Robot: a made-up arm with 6 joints. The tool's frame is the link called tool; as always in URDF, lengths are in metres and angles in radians.
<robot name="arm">
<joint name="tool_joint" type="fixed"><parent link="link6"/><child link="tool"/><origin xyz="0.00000 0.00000 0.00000" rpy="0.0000 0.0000 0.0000"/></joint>
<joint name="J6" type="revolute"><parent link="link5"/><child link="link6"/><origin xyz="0.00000 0.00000 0.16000" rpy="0.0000 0.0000 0.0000"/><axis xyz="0 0 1"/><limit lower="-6.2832" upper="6.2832"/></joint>
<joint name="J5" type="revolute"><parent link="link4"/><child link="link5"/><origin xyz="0.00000 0.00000 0.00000" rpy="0.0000 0.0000 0.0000"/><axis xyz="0 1 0"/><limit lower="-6.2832" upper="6.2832"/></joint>
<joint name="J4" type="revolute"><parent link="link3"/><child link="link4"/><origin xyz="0.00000 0.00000 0.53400" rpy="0.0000 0.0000 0.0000"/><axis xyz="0 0 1"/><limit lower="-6.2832" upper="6.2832"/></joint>
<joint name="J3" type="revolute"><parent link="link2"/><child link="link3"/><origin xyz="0.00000 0.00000 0.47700" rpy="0.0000 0.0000 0.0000"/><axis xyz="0 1 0"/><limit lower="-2.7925" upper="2.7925"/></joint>
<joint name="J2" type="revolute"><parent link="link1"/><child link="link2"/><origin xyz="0.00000 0.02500 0.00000" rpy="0.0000 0.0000 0.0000"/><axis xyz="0 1 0"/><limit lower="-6.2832" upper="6.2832"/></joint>
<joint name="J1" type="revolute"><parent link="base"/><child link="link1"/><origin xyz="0.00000 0.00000 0.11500" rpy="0.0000 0.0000 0.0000"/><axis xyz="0 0 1"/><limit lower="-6.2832" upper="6.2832"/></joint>
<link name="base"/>
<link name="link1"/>
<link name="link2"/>
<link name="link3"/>
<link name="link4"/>
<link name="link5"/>
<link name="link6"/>
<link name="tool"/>
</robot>
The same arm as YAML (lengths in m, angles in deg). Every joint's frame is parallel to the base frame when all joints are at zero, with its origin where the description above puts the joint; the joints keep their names.
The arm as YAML. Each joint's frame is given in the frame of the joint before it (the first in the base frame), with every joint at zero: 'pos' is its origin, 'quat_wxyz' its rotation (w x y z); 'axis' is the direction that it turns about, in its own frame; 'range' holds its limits. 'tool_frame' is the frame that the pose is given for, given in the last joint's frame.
length_unit: m
angle_unit: deg
joints:
  - joint: J1
    pos: [0.0, 0.0, 0.115]
    quat_wxyz: [1.0, 0.0, 0.0, 0.0]
    axis: "+z"
    range: [-360.0, 360.0]
  - joint: J2
    pos: [0.0, 0.025, 0.0]
    quat_wxyz: [1.0, 0.0, 0.0, 0.0]
    axis: "+y"
    range: [-360.0, 360.0]
  - joint: J3
    pos: [0.0, 0.0, 0.477]
    quat_wxyz: [1.0, 0.0, 0.0, 0.0]
    axis: "+y"
    range: [-160.0, 160.0]
  - joint: J4
    pos: [0.0, 0.0, 0.534]
    quat_wxyz: [1.0, 0.0, 0.0, 0.0]
    axis: "+z"
    range: [-360.0, 360.0]
  - joint: J5
    pos: [0.0, 0.0, 0.0]
    quat_wxyz: [1.0, 0.0, 0.0, 0.0]
    axis: "+y"
    range: [-360.0, 360.0]
  - joint: J6
    pos: [0.0, 0.0, 0.16]
    quat_wxyz: [1.0, 0.0, 0.0, 0.0]
    axis: "+z"
    range: [-360.0, 360.0]
tool_frame:
  pos: [0.0, 0.0, 0.0]
  quat_wxyz: [1.0, 0.0, 0.0, 0.0]

